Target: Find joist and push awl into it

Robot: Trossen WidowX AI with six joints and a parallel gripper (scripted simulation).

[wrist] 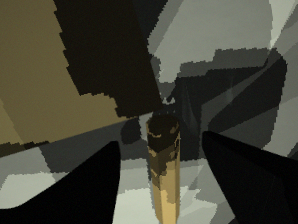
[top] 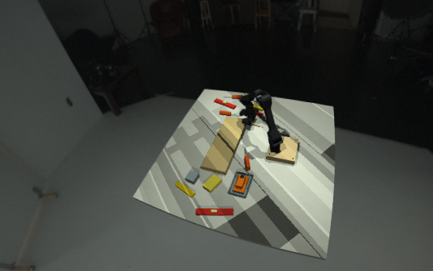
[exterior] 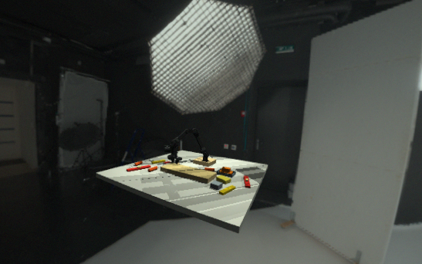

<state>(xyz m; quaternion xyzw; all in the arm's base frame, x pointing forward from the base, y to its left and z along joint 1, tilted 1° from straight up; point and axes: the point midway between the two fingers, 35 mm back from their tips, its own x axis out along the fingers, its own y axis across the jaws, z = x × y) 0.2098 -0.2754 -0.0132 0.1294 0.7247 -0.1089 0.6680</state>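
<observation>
Right now the awl is 50 mm behind my gripper tip and 20 mm to the left of it. Also, from my gripper tip: blue-grey tray 10 mm behind, 570 mm to the left, 10 mm above; then stud finder 20 mm behind, 550 mm to the left, 40 mm above; then yellow block 170 mm ahead, 590 mm to the left, 10 mm above.
</observation>
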